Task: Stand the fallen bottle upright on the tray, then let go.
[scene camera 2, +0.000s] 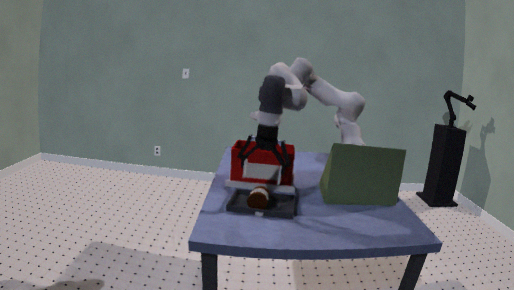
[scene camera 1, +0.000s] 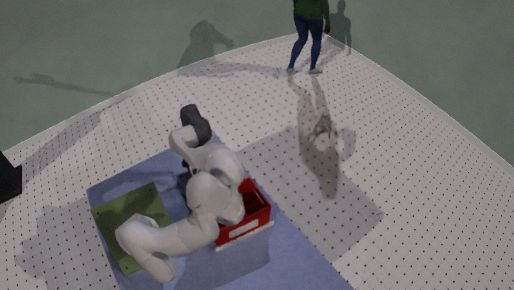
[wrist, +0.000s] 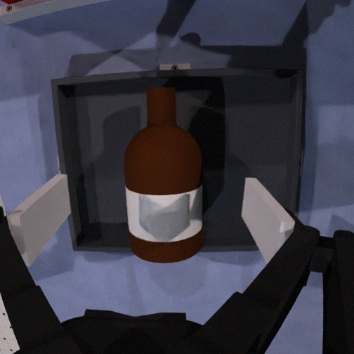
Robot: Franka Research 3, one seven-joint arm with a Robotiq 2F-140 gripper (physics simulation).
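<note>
The brown bottle (scene camera 2: 258,198) (wrist: 164,165) with a white label lies on its side in the dark grey tray (scene camera 2: 283,215) (wrist: 66,165). In the wrist view its neck points to the top, and its base reaches over the tray's near wall. My gripper (scene camera 2: 265,167) (wrist: 155,195) is open and empty, pointing down above the tray. In the wrist view its two light finger pads stand wide apart, one on each side of the bottle's labelled part, with a gap on both sides. In scene camera 1 the arm hides the bottle and most of the gripper.
A red crate (scene camera 1: 259,217) (scene camera 2: 236,169) with compartments stands on a white base right behind the tray. A green slanted block (scene camera 1: 107,220) (scene camera 2: 365,175) stands on the blue table (scene camera 2: 320,232) to one side. A person (scene camera 1: 309,30) and a black pedestal (scene camera 2: 442,165) stand away from the table.
</note>
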